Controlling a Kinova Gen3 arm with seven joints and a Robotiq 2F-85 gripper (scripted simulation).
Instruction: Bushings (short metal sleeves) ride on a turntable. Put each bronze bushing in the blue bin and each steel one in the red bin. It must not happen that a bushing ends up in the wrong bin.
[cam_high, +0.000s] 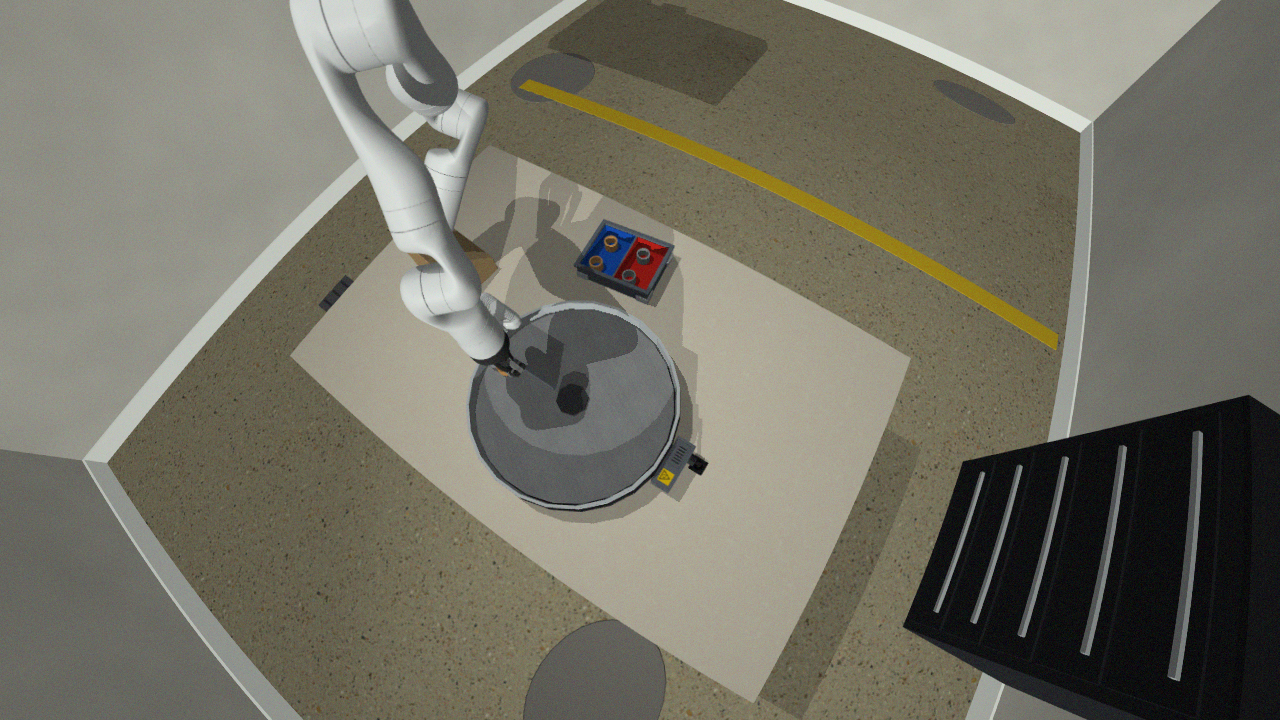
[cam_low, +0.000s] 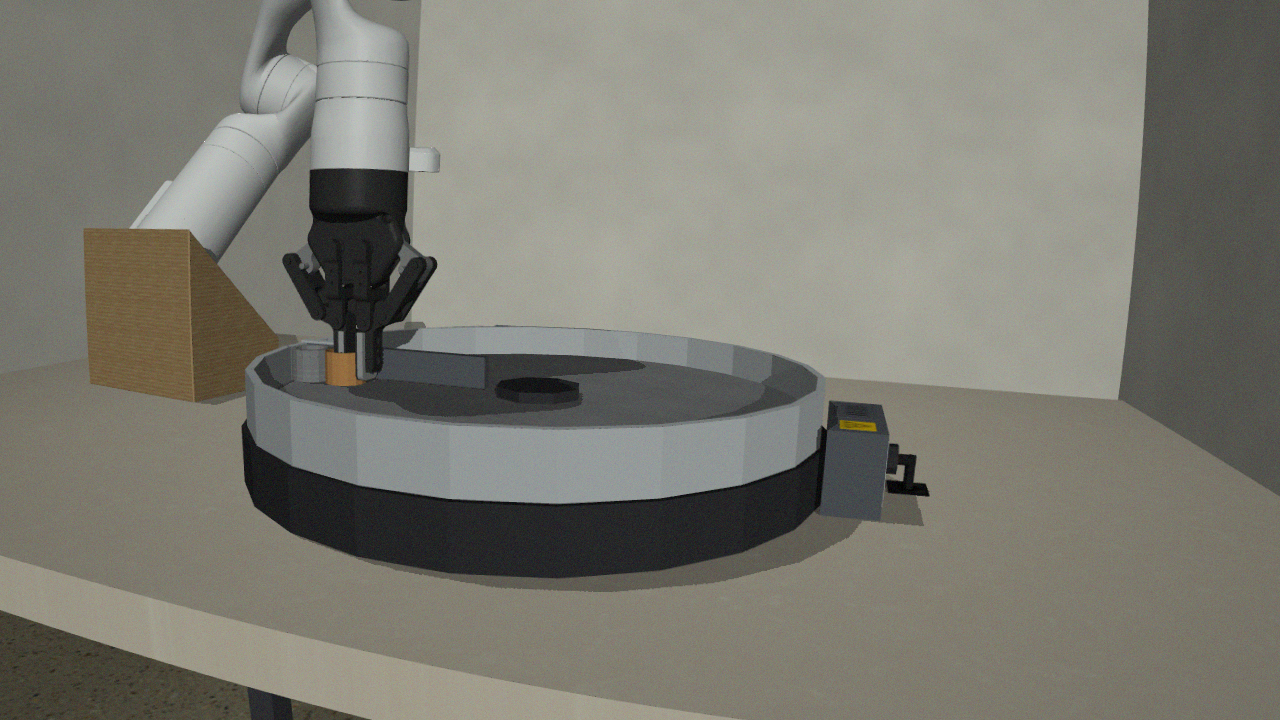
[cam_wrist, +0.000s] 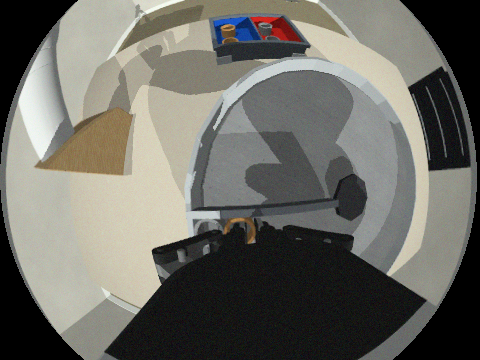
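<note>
My hand is 14 cm short of the grey turntable, 2 cm above it and 1 cm to the right of it.
</note>
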